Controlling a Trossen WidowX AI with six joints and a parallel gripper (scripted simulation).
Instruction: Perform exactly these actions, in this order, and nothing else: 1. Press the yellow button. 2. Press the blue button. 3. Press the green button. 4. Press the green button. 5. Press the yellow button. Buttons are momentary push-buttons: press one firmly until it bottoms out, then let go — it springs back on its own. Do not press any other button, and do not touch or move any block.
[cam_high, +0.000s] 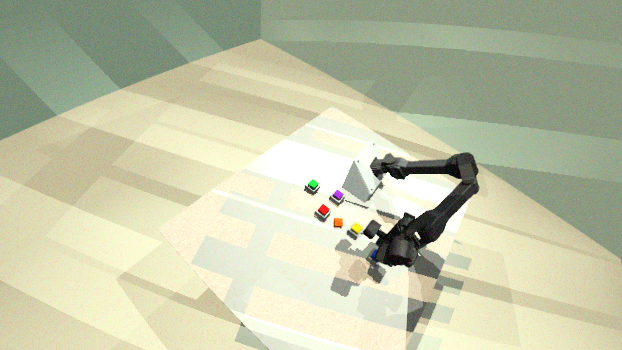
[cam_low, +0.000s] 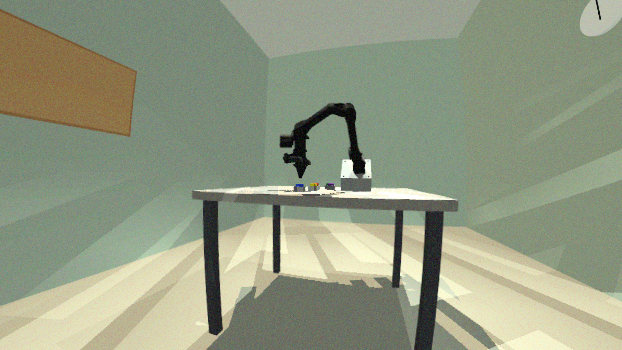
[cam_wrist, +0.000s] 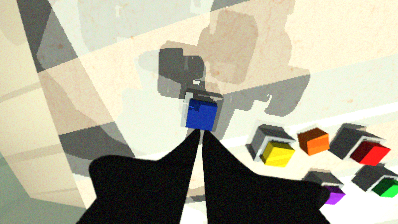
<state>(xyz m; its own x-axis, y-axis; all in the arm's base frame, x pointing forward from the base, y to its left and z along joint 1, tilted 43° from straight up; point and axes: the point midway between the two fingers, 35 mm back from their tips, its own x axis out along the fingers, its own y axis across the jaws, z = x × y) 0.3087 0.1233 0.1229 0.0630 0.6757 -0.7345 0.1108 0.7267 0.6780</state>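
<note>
The blue button lies 40 mm below my gripper tip. The rest, counted from my gripper tip: orange block (40 mm behind, 190 mm to the right, 60 mm below); red button (40 mm behind, 260 mm to the right, 40 mm below); yellow button (50 mm behind, 110 mm to the right, 40 mm below).
</note>
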